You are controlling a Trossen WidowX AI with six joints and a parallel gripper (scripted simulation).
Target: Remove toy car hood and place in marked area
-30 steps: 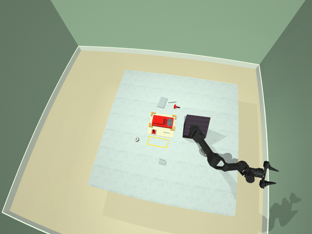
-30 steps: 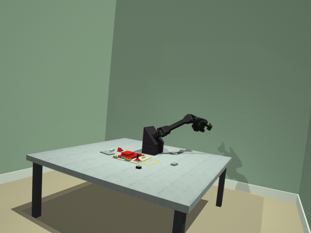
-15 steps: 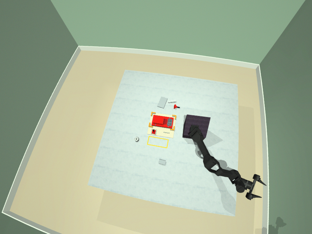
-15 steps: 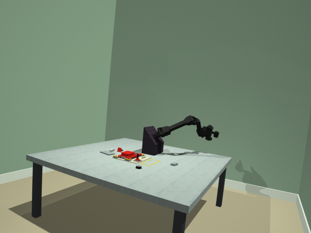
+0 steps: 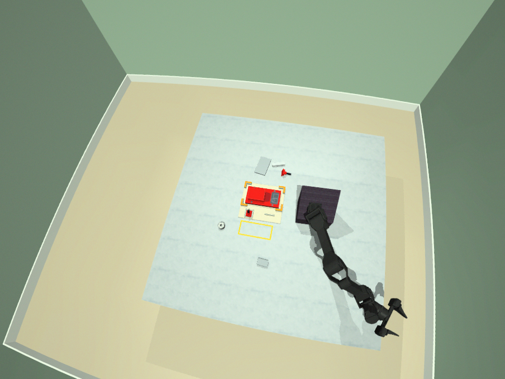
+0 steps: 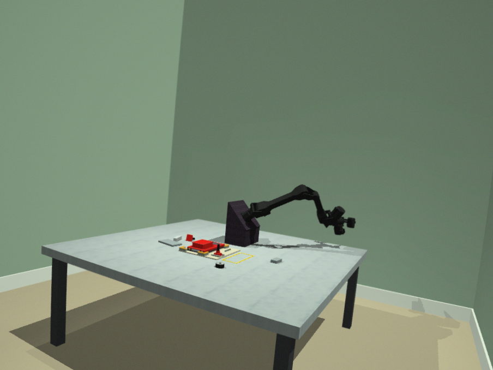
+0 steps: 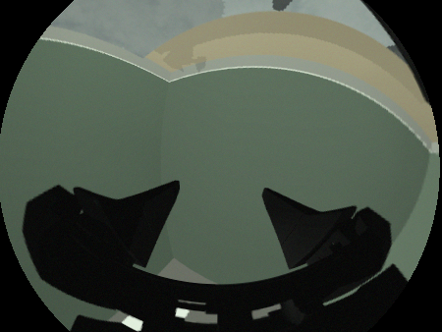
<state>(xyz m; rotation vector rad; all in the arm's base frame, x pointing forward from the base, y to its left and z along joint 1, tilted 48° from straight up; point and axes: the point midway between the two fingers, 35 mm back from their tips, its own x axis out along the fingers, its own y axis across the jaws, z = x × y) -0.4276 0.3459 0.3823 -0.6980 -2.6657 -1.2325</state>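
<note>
My gripper tip is now 790 mm short of the hood, 610 mm to the left of it and 120 mm above it.
</note>
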